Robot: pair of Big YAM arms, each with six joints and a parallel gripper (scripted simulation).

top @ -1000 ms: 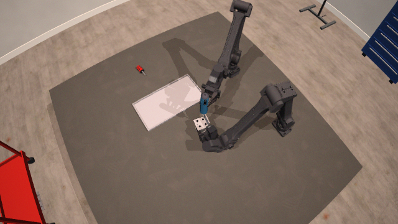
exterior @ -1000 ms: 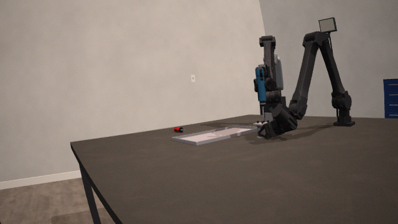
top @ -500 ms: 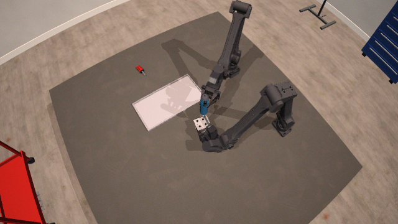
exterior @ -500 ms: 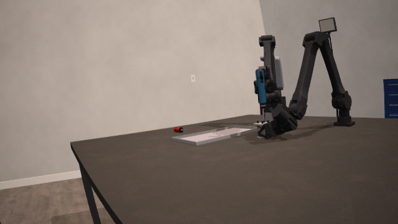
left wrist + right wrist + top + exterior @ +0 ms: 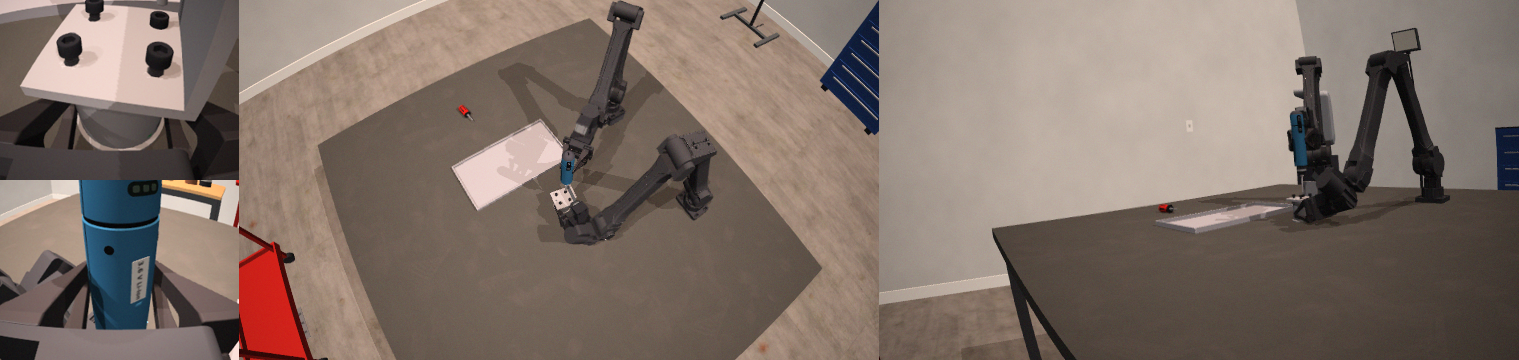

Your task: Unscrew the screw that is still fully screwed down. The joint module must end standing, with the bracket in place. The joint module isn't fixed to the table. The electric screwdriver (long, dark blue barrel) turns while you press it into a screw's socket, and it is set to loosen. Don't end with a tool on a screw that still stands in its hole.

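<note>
The white bracket plate is 50 mm above my left hand. Also, from my left hand: red tool 580 mm to the right, 90 mm ahead, 10 mm below; flat white tray 260 mm to the right, 60 mm ahead, 20 mm below.
</note>
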